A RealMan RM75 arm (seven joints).
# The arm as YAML. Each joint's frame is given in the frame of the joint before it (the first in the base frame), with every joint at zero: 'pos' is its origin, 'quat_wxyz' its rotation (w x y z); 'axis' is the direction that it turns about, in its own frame. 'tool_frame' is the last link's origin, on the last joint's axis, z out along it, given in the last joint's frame.
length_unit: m
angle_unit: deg
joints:
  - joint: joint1
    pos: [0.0, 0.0, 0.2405]
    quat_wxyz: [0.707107, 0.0, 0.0, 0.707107]
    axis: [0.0, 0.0, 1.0]
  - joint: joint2
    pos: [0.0, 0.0, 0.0]
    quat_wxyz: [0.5, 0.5, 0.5, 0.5]
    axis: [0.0, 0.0, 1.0]
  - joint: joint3
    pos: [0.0, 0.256, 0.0]
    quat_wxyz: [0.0, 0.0, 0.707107, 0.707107]
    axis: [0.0, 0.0, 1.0]
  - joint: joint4
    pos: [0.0, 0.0, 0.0]
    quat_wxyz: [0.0, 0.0, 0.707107, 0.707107]
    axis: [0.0, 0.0, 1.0]
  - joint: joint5
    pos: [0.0, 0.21, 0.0]
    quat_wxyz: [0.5, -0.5, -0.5, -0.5]
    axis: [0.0, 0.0, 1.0]
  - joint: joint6
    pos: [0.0, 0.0, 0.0]
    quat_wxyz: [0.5, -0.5, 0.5, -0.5]
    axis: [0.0, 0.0, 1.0]
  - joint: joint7
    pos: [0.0, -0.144, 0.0]
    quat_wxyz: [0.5, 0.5, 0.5, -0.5]
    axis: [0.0, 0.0, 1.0]
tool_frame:
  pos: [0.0, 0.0, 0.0]
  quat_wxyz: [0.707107, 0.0, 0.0, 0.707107]
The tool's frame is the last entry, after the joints.
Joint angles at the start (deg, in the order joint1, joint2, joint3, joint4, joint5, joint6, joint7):
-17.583 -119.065 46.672 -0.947 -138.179 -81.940 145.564
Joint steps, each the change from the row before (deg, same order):
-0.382 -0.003 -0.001 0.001 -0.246 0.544 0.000
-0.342 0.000 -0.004 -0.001 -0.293 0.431 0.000
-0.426 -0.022 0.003 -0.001 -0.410 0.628 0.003
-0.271 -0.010 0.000 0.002 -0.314 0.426 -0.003
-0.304 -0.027 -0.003 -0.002 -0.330 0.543 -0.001
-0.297 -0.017 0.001 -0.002 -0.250 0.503 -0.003
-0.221 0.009 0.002 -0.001 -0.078 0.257 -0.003
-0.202 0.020 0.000 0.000 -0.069 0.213 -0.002
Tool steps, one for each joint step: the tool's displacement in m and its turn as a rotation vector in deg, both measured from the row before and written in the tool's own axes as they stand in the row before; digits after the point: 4 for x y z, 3 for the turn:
-0.0001 -0.0001 0.0027 0.166 -0.143 -0.018
0.0002 -0.0002 0.0024 0.179 -0.041 -0.028
0.0000 -0.0002 0.0030 0.301 -0.108 -0.063
0.0000 -0.0003 0.0019 0.251 -0.058 -0.051
-0.0002 -0.0003 0.0021 0.301 -0.136 -0.073
-0.0002 -0.0001 0.0020 0.217 -0.152 -0.053
0.0001 0.0002 0.0015 0.010 -0.073 0.002
0.0002 0.0001 0.0014 -0.003 -0.046 0.015

